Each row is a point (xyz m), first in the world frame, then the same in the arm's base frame.
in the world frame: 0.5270 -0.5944 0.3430
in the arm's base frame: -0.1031 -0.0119 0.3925
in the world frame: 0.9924 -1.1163 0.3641
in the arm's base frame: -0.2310 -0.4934 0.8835
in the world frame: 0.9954 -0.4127 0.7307
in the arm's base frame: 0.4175 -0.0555 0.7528
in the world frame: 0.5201 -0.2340 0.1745
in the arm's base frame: 0.1199 -0.0024 0.0630
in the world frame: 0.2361 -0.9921 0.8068
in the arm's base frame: -0.4382 0.3661 0.8427
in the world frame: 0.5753 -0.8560 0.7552
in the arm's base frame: -0.1551 0.1297 0.8593
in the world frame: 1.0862 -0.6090 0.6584
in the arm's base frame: 0.2977 -0.2254 0.8465
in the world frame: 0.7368 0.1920 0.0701
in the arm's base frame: 0.5396 -0.0952 -0.1705
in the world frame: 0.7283 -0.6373 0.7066
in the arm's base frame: 0.0857 0.0550 0.7592
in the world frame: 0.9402 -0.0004 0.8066
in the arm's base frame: 0.7243 0.1562 0.5531
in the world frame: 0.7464 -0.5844 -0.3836
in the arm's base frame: -0.1830 -0.6183 -0.0570
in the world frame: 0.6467 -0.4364 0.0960
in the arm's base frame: 0.0140 -0.2039 0.1695
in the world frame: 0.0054 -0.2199 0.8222
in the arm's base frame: 0.0265 0.7761 0.3272
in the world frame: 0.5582 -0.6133 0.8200
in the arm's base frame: 0.0401 0.2557 0.7623
